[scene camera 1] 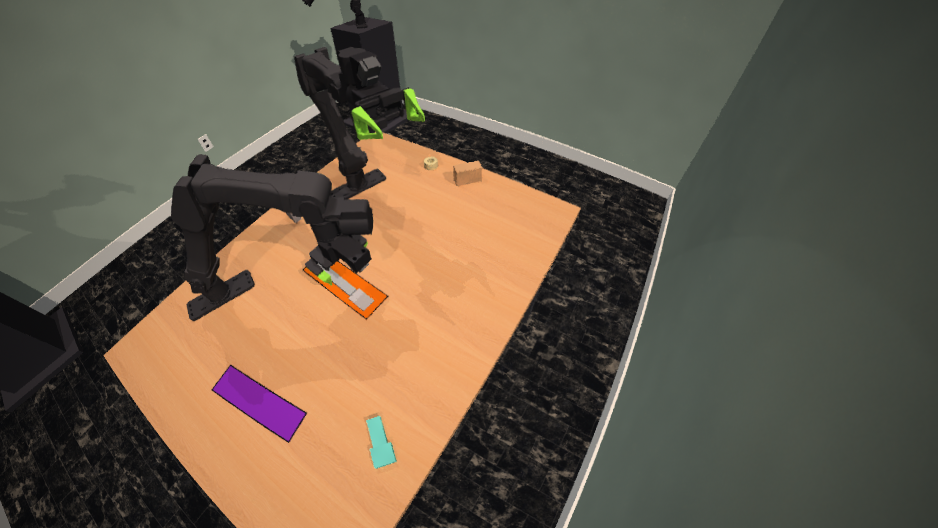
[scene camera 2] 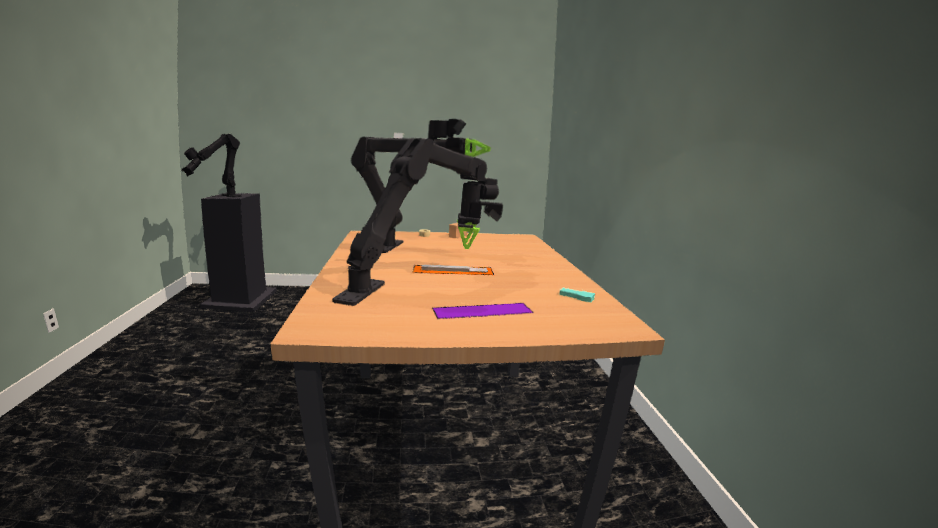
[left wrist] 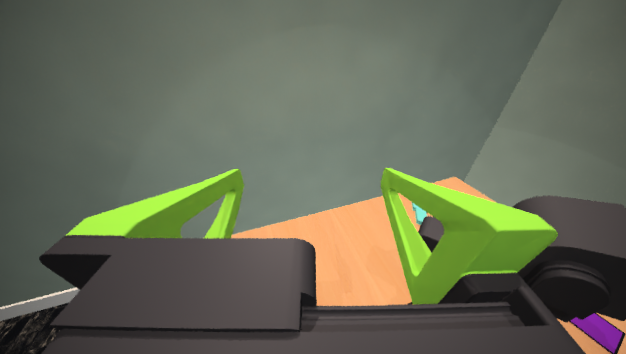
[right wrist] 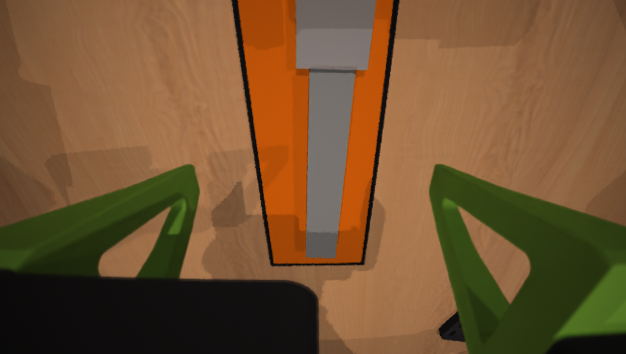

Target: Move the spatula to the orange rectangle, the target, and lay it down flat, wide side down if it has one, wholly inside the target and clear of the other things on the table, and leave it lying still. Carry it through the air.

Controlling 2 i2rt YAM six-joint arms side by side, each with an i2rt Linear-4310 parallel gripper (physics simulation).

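Where they show: left gripper, fingertip midpoint: (scene camera 1: 403, 126) (scene camera 2: 488, 148) (left wrist: 312, 176); right gripper, fingertip midpoint: (scene camera 1: 344, 271) (scene camera 2: 465, 245) (right wrist: 314, 177); left arm's base, link origin: (scene camera 1: 358, 186) (scene camera 2: 387, 246); right arm's base, link origin: (scene camera 1: 221, 295) (scene camera 2: 360, 292).
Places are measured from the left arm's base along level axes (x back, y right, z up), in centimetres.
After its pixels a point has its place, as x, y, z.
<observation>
The grey spatula (scene camera 1: 361, 300) {-41.8, 21.3, 0.9} (scene camera 2: 452, 268) {-33.2, 24.3, 1.2} (right wrist: 331, 150) {-33.6, 23.2, 1.4} lies flat on the orange rectangle (scene camera 1: 380, 299) {-44.2, 17.1, 0.1} (scene camera 2: 417, 269) {-21.7, 26.3, 0.1} (right wrist: 275, 115) {-34.4, 19.4, 0.1}, along its length. In the right wrist view its handle end is just inside the black outline; its far end is cut off there. In scene camera 1 the wide end is inside the outline, and the arm partly hides the handle end. My right gripper (scene camera 2: 467, 246) {-36.7, 21.2, 8.6} (right wrist: 314, 177) {-36.7, 21.2, 8.6} is open and empty above the spatula, pointing down, apart from it. My left gripper (scene camera 1: 399, 128) {-39.0, -0.1, 40.7} (scene camera 2: 489, 148) {-39.0, -0.1, 40.7} (left wrist: 312, 176) {-39.0, -0.1, 40.7} is open and empty, high above the table's far end.
A purple rectangle (scene camera 1: 259, 403) {-49.9, 54.8, 0.1} (scene camera 2: 482, 310) {-48.9, 55.4, 0.1} (left wrist: 597, 331) {-40.1, 58.7, 0.1} and a teal object (scene camera 1: 380, 442) {-74.2, 36.0, 1.5} (scene camera 2: 577, 295) {-73.8, 37.7, 1.0} (left wrist: 419, 213) {-72.4, 35.0, 1.5} lie toward the bottom of scene camera 1. A tan block (scene camera 1: 468, 173) {-23.7, -30.3, 4.6} (scene camera 2: 453, 230) {-20.7, -27.1, 3.5} and a small pale ring (scene camera 1: 430, 166) {-9.4, -24.7, 1.8} are at the far end.
</observation>
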